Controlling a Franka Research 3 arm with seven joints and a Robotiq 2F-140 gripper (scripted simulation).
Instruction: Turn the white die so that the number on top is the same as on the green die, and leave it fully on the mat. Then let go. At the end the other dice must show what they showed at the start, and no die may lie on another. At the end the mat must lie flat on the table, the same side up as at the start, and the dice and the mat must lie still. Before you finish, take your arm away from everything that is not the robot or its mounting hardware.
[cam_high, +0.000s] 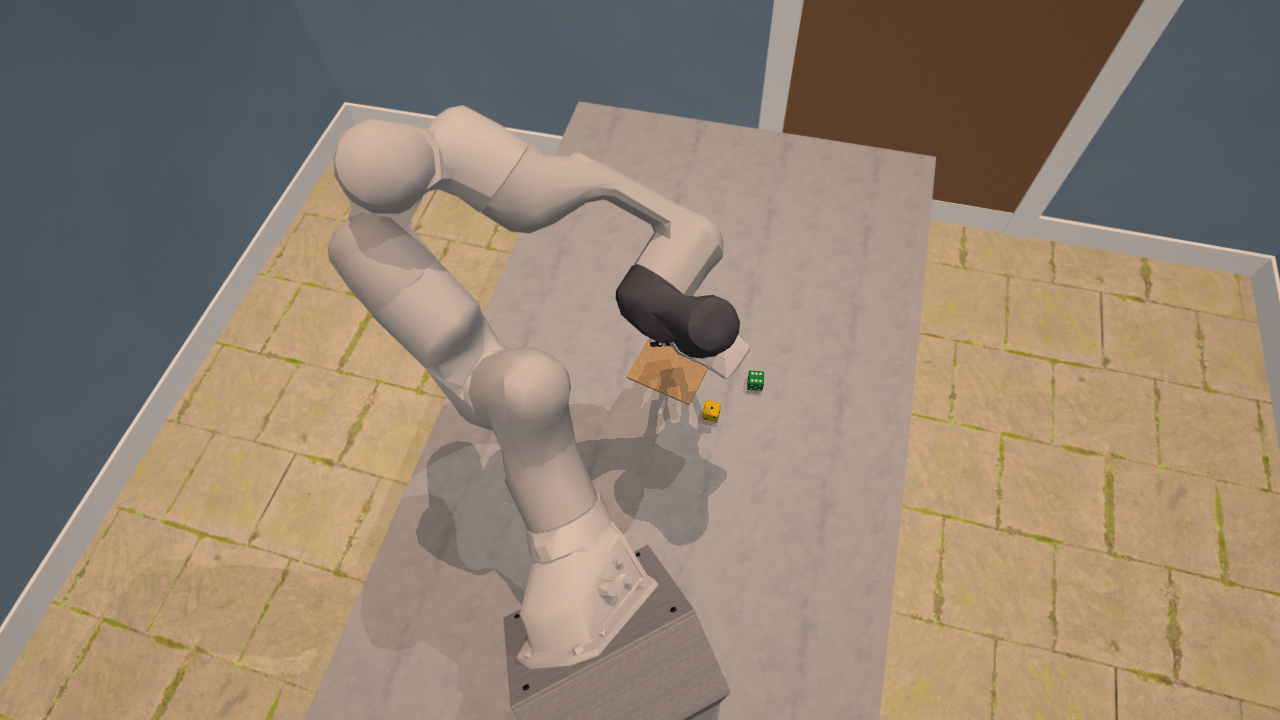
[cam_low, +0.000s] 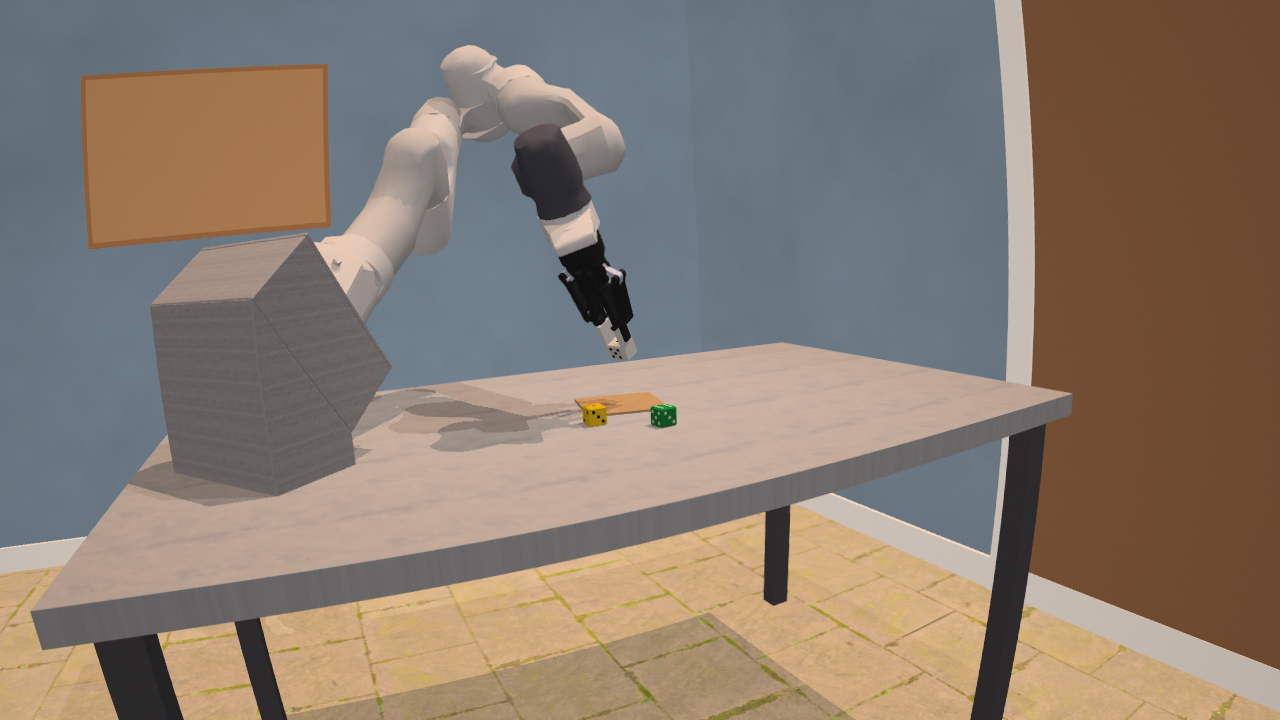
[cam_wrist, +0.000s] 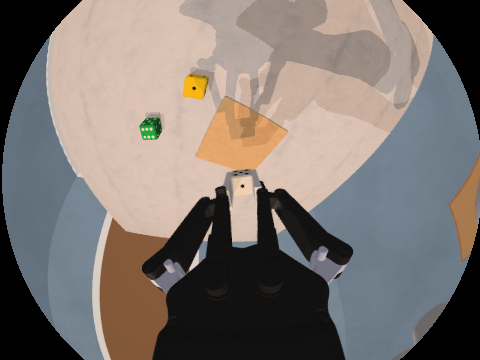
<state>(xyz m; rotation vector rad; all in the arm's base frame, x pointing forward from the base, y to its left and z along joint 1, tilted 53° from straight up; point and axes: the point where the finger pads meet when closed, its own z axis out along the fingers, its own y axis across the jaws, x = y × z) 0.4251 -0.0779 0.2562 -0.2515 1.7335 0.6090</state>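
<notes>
The mat is 120 mm below my hand and 10 mm to the left of it. Also, from my hand: white die 20 mm below, 10 mm to the left, 10 mm ahead; yellow die 100 mm to the right, 100 mm below, 70 mm behind; green die 160 mm to the right, 100 mm below, 30 mm ahead.
</notes>
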